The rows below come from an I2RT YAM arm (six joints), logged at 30 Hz.
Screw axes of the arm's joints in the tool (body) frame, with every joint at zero. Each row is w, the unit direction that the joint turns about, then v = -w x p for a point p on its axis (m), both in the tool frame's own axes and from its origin. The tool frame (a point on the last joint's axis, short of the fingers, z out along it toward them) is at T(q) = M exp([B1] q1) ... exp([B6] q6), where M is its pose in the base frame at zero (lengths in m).
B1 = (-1, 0, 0, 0, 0.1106, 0)
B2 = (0, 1, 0, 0.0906, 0, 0.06)
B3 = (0, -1, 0, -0.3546, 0, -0.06)
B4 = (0, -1, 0, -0.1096, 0, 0)
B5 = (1, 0, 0, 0, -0.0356, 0)
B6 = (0, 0, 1, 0, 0, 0)
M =
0 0 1 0.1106
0 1 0 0
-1 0 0 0.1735
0 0 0 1
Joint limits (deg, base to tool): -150..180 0..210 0..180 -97..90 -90..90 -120..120
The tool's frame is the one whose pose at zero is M.
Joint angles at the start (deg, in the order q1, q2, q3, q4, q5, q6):
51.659, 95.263, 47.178, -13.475, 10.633, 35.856
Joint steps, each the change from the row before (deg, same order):
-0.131, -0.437, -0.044, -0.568, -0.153, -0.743
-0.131, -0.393, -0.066, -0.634, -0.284, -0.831
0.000, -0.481, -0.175, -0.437, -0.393, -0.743
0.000, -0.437, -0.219, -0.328, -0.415, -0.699
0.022, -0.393, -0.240, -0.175, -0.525, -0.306
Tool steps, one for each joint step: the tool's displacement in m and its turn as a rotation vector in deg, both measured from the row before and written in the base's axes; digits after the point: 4 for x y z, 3 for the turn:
-0.0004, -0.0014, 0.0014, -0.376, 0.027, 0.584
-0.0005, -0.0015, 0.0010, -0.441, 0.179, 0.724
-0.0012, -0.0012, 0.0011, -0.200, 0.166, 0.831
-0.0012, -0.0011, 0.0008, -0.148, 0.177, 0.803
-0.0012, -0.0009, 0.0006, 0.147, 0.297, 0.534

